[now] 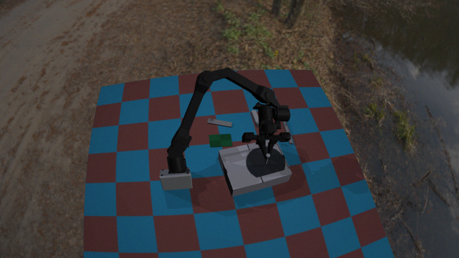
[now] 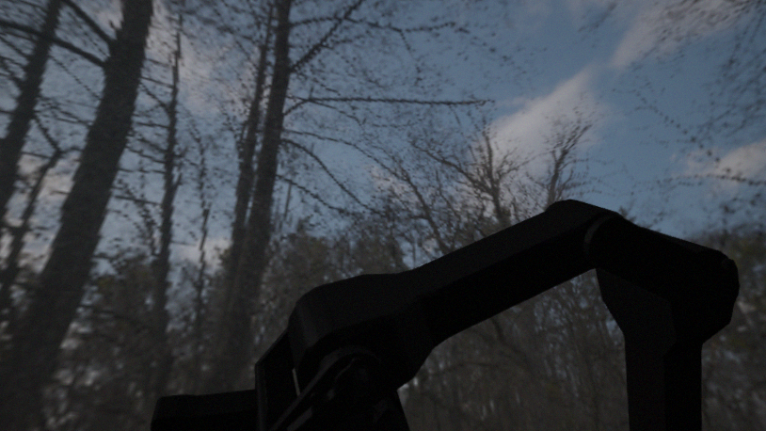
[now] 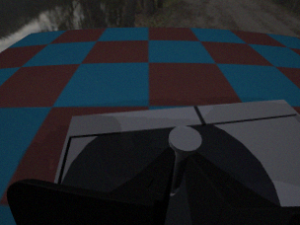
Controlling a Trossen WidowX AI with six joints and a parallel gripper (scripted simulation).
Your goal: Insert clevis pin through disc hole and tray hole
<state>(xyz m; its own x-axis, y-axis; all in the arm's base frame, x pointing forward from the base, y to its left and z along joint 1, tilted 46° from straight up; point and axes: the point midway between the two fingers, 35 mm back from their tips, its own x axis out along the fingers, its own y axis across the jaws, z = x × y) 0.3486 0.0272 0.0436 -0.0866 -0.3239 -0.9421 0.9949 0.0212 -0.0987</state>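
Right now my gripper tip is 10 mm to the right of the steel clevis pin and 10 mm above it. The rest, counted from my gripper tip: steel tray 50 mm below, 40 mm behind, 10 mm to the left; flat green piece 170 mm to the left, 160 mm behind, 90 mm below; dark round disc 30 mm below, 10 mm to the left.
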